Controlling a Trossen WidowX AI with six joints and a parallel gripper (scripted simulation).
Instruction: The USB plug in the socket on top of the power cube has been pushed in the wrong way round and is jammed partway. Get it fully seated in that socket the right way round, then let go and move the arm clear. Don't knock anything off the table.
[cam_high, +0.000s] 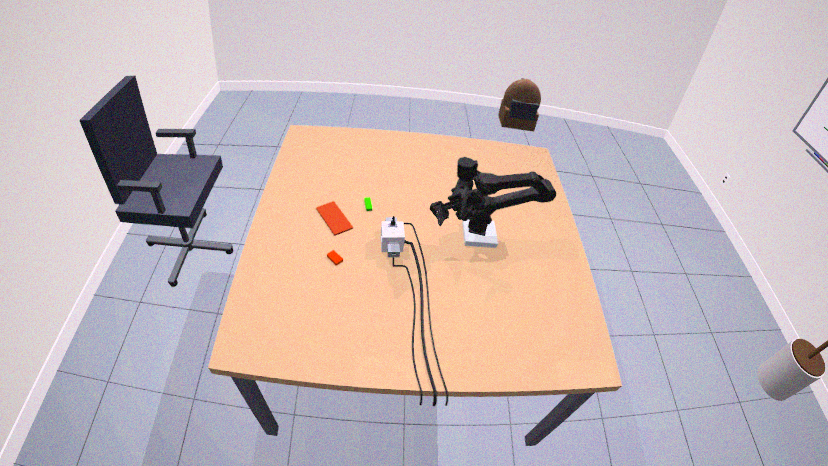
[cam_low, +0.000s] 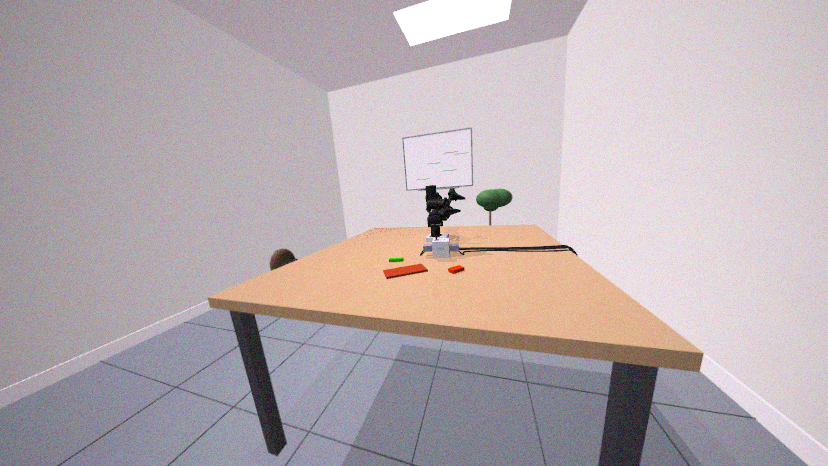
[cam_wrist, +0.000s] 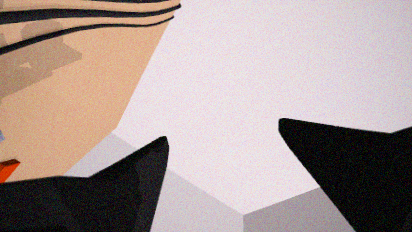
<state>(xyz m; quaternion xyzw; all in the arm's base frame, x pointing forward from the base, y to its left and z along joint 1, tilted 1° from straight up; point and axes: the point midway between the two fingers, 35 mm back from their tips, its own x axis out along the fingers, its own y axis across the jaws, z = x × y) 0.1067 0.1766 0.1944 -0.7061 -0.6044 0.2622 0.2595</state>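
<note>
The black USB plug is 190 mm ahead of my gripper tip, 130 mm below it and 80 mm to the right of it. Also, from my gripper tip: green block 320 mm ahead, 230 mm to the right, 210 mm below; then small orange block 360 mm ahead, 210 mm below, 60 mm to the left; then long orange slab 420 mm ahead, 220 mm below, 120 mm to the right.
</note>
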